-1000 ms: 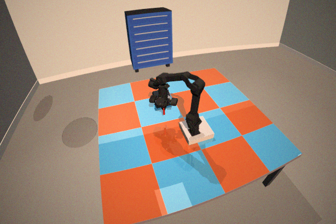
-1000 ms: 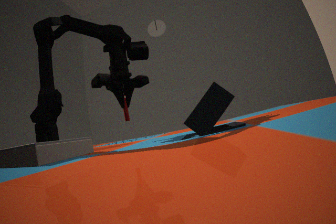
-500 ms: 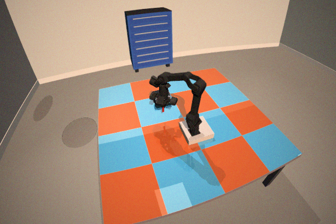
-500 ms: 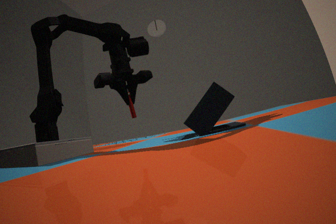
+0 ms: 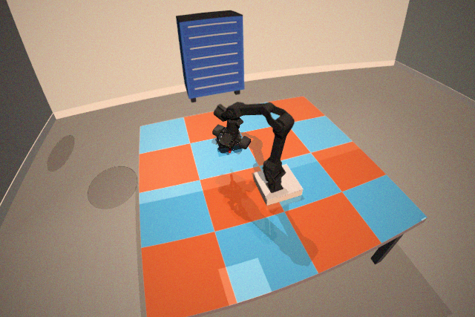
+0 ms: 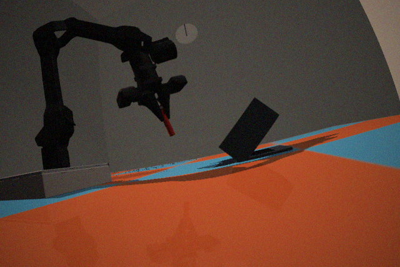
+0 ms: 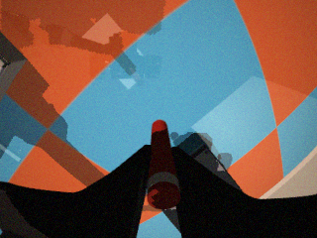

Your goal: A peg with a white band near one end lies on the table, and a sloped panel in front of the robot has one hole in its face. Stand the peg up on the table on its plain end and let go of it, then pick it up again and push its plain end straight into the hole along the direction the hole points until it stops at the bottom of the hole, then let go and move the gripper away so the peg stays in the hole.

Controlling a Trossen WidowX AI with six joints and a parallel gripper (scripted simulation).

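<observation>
The sloped panel lies 19 cm ahead of my gripper tip, 5 cm to the right of it and 7 cm below it. The rest, counted from my gripper tip: red peg: 2 cm above; flat panel foot: 20 cm ahead, 5 cm to the right, 12 cm below.
</observation>
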